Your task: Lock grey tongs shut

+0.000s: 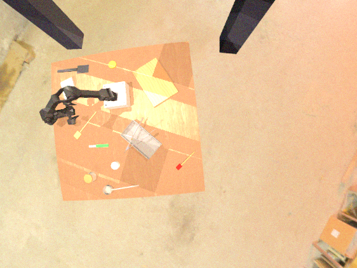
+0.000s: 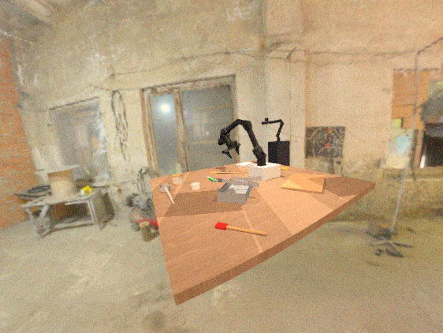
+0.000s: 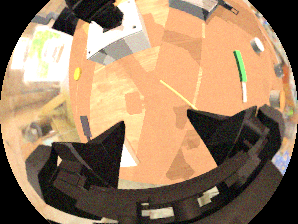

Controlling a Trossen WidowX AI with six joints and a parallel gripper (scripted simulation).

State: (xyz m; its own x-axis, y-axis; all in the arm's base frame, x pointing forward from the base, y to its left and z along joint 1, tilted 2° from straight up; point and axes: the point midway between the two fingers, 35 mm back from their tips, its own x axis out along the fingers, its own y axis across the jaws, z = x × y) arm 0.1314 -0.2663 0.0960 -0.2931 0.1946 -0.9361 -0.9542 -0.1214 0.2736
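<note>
The grey roasting tin is 21 cm ahead of my gripper tip, 49 cm to the left of it and 12 cm below it. From my gripper tip the other things lie so: black spatula (39 cm behind, 18 cm to the right, 15 cm below); wooden board (28 cm behind, 57 cm to the left, 14 cm below); pale block (20 cm behind, 21 cm to the right, 14 cm below).
</note>
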